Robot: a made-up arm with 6 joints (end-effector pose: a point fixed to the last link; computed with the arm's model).
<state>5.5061 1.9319 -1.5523 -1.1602 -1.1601 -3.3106</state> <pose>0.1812 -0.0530 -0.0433 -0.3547 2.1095 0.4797</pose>
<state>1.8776 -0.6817 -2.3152 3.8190 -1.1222 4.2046</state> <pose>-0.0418 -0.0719 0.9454 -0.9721 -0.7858 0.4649</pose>
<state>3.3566 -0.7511 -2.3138 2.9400 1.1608 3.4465</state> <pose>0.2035 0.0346 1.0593 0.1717 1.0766 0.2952</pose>
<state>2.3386 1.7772 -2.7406 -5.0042 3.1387 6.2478</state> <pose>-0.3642 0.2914 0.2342 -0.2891 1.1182 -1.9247</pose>
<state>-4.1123 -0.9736 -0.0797 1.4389 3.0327 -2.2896</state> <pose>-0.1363 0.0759 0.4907 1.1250 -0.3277 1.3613</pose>
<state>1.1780 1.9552 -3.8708 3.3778 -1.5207 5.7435</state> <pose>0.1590 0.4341 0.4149 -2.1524 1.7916 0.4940</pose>
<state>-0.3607 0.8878 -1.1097 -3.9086 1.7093 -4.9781</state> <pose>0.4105 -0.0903 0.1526 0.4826 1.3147 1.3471</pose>
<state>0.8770 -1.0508 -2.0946 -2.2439 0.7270 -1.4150</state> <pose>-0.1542 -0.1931 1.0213 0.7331 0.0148 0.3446</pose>
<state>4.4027 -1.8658 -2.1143 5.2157 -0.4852 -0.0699</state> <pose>0.2571 0.5398 0.5762 -0.8383 0.7623 -0.0710</pose>
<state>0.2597 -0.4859 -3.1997 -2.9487 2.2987 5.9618</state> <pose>-0.3820 -0.1214 0.8344 1.0139 -2.6482 0.1636</pose>
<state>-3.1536 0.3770 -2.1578 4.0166 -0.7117 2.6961</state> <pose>-0.4820 -0.0700 0.6983 0.0848 -1.8781 0.6808</pose>
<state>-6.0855 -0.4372 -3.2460 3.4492 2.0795 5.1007</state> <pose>-0.3845 -0.1077 0.8588 1.8539 -1.7962 -0.0623</pose>
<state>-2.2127 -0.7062 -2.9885 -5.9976 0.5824 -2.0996</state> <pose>0.2517 0.3406 0.9513 0.0390 0.1569 -0.9275</pose>
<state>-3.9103 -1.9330 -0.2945 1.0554 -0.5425 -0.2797</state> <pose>0.0348 0.0801 0.7310 -0.7469 -0.1513 -0.2046</pose>
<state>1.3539 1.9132 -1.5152 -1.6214 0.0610 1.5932</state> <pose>-0.0381 0.0917 -0.1231 2.1658 1.8139 -0.3925</pose>
